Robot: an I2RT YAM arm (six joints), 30 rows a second.
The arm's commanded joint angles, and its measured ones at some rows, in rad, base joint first. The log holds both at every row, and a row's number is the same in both.
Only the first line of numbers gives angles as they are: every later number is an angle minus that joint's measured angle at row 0.
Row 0, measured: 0.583 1.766 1.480 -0.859 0.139 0.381
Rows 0 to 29, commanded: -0.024 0.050 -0.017 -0.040 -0.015 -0.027; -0.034 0.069 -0.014 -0.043 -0.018 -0.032; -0.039 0.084 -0.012 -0.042 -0.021 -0.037; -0.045 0.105 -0.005 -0.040 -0.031 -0.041; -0.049 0.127 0.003 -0.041 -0.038 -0.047; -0.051 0.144 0.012 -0.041 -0.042 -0.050; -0.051 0.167 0.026 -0.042 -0.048 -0.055; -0.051 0.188 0.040 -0.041 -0.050 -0.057; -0.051 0.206 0.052 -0.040 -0.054 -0.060; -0.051 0.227 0.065 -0.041 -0.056 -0.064; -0.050 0.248 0.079 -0.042 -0.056 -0.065; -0.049 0.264 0.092 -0.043 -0.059 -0.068; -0.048 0.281 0.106 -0.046 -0.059 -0.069; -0.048 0.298 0.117 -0.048 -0.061 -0.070; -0.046 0.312 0.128 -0.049 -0.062 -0.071; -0.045 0.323 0.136 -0.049 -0.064 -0.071; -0.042 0.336 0.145 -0.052 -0.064 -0.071; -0.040 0.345 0.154 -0.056 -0.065 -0.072; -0.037 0.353 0.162 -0.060 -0.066 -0.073; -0.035 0.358 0.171 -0.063 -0.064 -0.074; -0.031 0.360 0.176 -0.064 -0.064 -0.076; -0.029 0.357 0.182 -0.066 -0.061 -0.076; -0.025 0.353 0.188 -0.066 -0.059 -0.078; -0.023 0.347 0.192 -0.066 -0.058 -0.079; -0.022 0.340 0.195 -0.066 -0.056 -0.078; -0.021 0.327 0.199 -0.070 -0.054 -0.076; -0.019 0.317 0.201 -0.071 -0.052 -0.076; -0.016 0.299 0.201 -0.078 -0.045 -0.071; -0.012 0.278 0.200 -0.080 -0.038 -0.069; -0.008 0.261 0.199 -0.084 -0.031 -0.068
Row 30, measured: -0.019 0.339 0.181 -0.041 -0.050 -0.071
